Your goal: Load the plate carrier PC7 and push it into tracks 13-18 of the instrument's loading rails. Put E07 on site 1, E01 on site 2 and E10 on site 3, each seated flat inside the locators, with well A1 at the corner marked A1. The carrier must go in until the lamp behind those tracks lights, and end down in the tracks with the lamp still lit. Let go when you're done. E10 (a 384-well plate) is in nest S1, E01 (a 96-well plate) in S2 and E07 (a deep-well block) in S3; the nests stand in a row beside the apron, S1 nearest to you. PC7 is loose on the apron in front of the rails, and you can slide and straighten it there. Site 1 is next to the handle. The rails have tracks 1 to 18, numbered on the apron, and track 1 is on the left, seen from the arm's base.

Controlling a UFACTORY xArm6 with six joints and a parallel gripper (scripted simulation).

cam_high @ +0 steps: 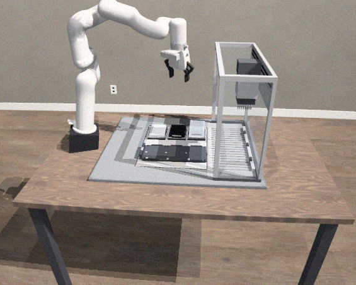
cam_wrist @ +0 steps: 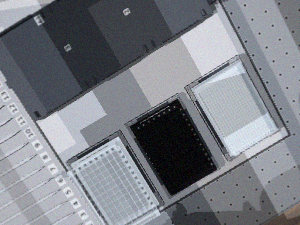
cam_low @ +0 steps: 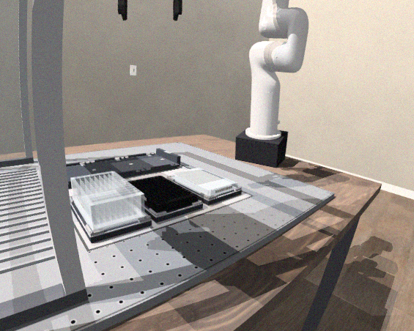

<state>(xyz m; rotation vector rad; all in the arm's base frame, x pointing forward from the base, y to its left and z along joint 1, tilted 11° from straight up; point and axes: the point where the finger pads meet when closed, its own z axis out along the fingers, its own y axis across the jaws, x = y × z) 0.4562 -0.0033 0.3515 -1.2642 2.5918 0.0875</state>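
Right now the 384-well plate E10 is 33 cm below my hand, 12 cm behind it and 5 cm to the left of it. Round my hand: deep-well block E07: 31 cm below, 10 cm ahead, 2 cm to the left; then black 96-well plate E01: 33 cm below, 4 cm to the left, 1 cm behind; then corner mark: 33 cm below, 6 cm behind, 2 cm to the right.
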